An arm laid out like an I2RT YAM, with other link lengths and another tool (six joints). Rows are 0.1 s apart.
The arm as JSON. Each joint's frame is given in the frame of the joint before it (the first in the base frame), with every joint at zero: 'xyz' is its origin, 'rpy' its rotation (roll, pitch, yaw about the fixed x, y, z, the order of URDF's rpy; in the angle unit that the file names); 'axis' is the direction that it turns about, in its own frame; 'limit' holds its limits. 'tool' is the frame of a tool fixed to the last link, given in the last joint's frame.
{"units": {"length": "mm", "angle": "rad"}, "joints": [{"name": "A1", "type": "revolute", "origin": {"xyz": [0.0, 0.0, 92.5], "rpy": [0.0, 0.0, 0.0]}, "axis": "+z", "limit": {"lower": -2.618, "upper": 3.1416}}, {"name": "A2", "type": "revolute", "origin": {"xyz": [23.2, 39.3, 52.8], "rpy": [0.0, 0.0, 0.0]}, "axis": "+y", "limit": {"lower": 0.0, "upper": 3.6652}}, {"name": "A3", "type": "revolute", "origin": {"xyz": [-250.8, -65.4, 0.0], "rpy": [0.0, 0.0, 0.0]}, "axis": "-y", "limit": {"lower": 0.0, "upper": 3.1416}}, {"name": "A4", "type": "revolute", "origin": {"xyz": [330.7, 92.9, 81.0], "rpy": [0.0, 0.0, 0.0]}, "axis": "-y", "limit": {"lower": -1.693, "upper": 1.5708}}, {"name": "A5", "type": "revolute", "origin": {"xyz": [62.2, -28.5, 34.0], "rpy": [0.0, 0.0, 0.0]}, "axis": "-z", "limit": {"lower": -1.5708, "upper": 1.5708}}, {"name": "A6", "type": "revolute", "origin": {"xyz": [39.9, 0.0, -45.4], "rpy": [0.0, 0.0, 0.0]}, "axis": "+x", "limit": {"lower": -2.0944, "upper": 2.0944}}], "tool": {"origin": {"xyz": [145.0, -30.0, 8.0], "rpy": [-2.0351, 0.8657, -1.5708]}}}
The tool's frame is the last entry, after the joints.
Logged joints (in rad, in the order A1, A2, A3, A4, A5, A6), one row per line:
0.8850, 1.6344, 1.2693, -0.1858, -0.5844, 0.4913
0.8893, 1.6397, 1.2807, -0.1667, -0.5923, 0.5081
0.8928, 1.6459, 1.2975, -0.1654, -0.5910, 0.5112
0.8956, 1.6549, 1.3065, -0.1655, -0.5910, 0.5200
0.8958, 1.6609, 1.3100, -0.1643, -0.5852, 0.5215
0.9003, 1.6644, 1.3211, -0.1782, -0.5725, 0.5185
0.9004, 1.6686, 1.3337, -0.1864, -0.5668, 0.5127
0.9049, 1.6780, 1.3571, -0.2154, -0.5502, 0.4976
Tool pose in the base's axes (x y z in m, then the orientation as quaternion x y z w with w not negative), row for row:
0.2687, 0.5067, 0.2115, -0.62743, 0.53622, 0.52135, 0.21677
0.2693, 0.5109, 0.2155, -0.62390, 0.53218, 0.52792, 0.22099
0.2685, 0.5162, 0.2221, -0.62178, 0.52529, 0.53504, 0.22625
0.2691, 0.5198, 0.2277, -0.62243, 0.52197, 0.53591, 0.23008
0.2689, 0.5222, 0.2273, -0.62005, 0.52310, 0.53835, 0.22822
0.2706, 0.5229, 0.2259, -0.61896, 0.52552, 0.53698, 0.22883
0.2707, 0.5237, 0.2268, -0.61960, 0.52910, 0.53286, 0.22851
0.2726, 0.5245, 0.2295, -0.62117, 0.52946, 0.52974, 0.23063
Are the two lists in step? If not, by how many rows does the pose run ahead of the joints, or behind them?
The pose runs 1 row behind the joints: the pose in row i belongs to the joints in row i - 1.
